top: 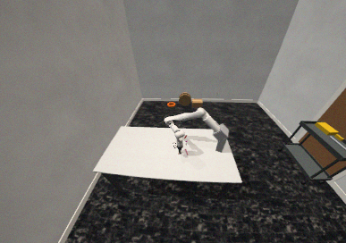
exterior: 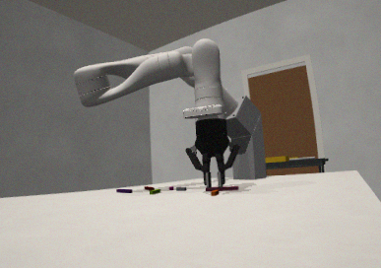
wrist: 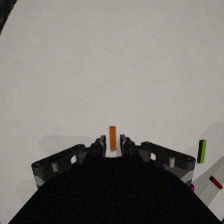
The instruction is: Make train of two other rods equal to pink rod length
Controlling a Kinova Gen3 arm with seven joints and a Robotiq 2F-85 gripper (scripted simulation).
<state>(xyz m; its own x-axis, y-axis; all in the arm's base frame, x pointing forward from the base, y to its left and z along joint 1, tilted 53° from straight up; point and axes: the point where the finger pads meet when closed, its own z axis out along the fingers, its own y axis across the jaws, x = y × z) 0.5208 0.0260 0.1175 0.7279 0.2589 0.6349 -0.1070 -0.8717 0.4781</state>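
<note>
My gripper is now 3 cm above the orange rod. Also, from my hand: pink rod: 9 cm behind, 3 cm below, 1 cm to the left; grey rod: 14 cm behind, 11 cm to the right, 3 cm below; lime rod: 17 cm to the right, 7 cm behind, 3 cm below.
</note>
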